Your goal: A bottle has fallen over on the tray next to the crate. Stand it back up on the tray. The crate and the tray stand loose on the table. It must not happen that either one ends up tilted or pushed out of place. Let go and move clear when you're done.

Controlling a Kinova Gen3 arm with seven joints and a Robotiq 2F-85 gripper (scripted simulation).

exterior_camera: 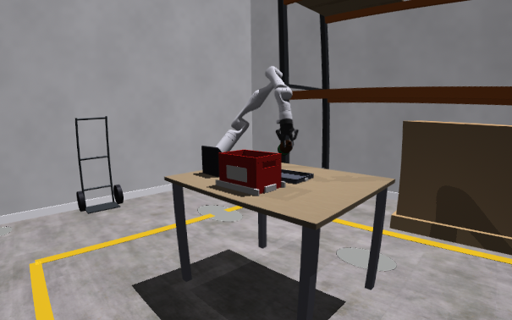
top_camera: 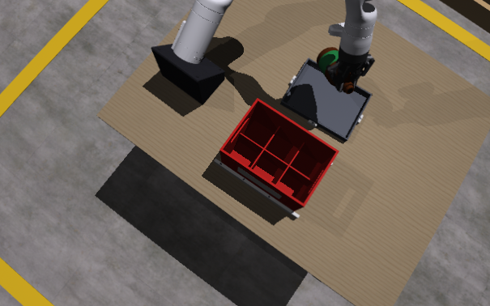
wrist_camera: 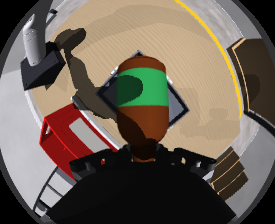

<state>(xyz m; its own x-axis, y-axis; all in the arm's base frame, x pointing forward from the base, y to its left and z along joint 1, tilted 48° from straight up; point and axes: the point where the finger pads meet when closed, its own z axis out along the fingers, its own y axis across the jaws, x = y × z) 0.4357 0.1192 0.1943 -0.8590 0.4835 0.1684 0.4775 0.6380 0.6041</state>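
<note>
Now: the bottle 4 cm behind my hand, 2 cm to the left of it and 2 cm below it. From my hand the other things lie so: tray 3 cm behind, 2 cm to the left, 19 cm below; red crate 1 cm behind, 27 cm to the right, 12 cm below.
</note>
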